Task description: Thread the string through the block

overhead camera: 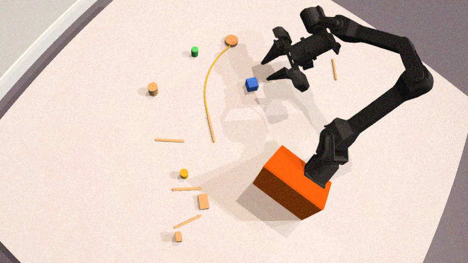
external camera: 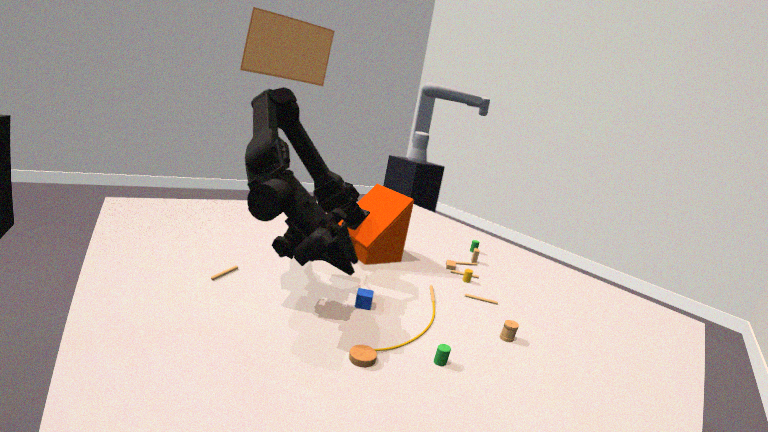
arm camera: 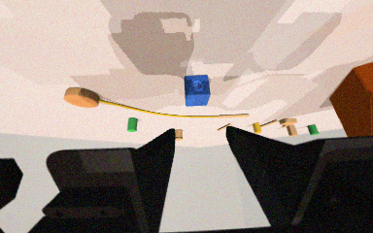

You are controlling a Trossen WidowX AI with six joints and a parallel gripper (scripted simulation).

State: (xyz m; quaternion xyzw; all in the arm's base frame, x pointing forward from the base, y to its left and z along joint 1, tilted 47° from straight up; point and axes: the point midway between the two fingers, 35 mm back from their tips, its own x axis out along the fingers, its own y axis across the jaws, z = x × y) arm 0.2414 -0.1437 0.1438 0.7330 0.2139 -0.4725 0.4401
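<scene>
Right now my gripper tip is 20 mm short of the blue block, 20 mm to the right of it and 60 mm above it. Round my gripper tip: round wooden button (150 mm ahead, 80 mm to the right, 70 mm below); then thin wooden stick (50 mm ahead, 180 mm to the left, 70 mm below); then green cylinder (210 mm ahead, 30 mm to the left, 60 mm below).
</scene>
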